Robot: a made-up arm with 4 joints.
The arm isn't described. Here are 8 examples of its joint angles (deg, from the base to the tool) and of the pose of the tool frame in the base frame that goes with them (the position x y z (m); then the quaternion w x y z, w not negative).
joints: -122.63 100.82 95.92 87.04
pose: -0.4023 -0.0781 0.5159 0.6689 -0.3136 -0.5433 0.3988
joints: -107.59 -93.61 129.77 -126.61
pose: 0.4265 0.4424 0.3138 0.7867 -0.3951 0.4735 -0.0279
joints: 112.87 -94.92 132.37 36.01
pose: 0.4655 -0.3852 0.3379 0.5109 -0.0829 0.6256 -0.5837
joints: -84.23 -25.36 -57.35 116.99
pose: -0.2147 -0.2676 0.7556 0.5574 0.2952 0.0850 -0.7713
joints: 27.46 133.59 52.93 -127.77
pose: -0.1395 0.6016 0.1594 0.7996 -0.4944 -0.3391 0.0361
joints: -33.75 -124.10 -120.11 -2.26
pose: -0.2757 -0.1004 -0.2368 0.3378 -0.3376 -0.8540 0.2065
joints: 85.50 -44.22 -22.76 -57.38
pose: -0.2056 0.5286 0.0829 0.3219 -0.5645 0.5323 0.5425
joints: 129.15 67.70 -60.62 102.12
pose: 0.5370 -0.0348 -0.3021 0.4025 0.2761 0.8407 0.2343
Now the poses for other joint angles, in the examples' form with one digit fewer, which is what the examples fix.
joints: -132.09 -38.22 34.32 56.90
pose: 0.166 -0.211 -0.231 0.201 0.942 0.230 0.136
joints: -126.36 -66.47 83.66 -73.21
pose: 0.492 0.169 -0.004 0.478 -0.530 0.642 -0.281
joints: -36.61 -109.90 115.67 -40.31
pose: 0.571 0.260 0.013 0.088 -0.703 -0.297 -0.640
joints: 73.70 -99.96 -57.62 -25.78
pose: -0.394 0.246 0.417 0.089 -0.547 0.235 0.798
